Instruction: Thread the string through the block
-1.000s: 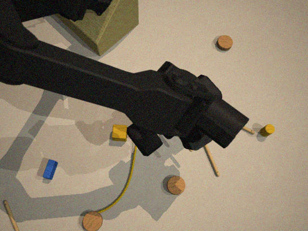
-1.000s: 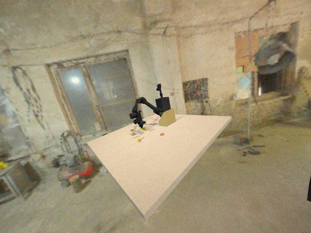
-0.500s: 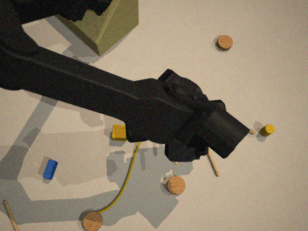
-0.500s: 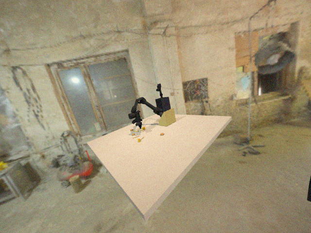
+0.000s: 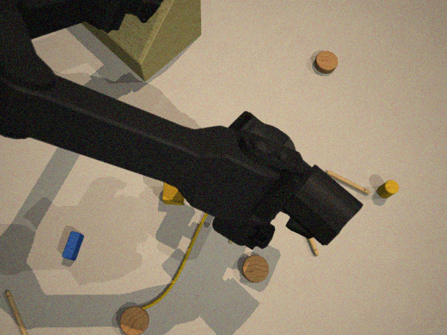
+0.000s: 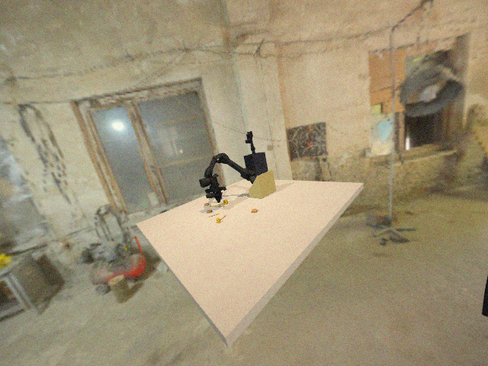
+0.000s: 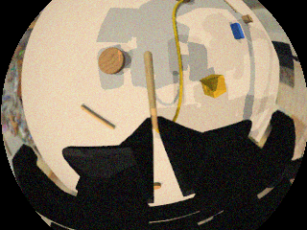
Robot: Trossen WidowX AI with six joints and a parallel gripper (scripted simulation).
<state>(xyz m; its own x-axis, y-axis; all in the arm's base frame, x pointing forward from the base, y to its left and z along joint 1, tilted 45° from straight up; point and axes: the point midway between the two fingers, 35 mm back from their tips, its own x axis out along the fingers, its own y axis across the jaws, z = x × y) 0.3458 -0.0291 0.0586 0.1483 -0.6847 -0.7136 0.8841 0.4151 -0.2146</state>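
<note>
Right now the thin wooden stick is 10 mm to the right of my gripper tip and 10 mm ahead of it. The rest, counted from my gripper tip: yellow block 90 mm behind, 80 mm to the right, 40 mm below; then yellow cylinder 200 mm to the left, 110 mm ahead, 40 mm below; then round wooden button 230 mm to the right, 50 mm below, 30 mm ahead.
</note>
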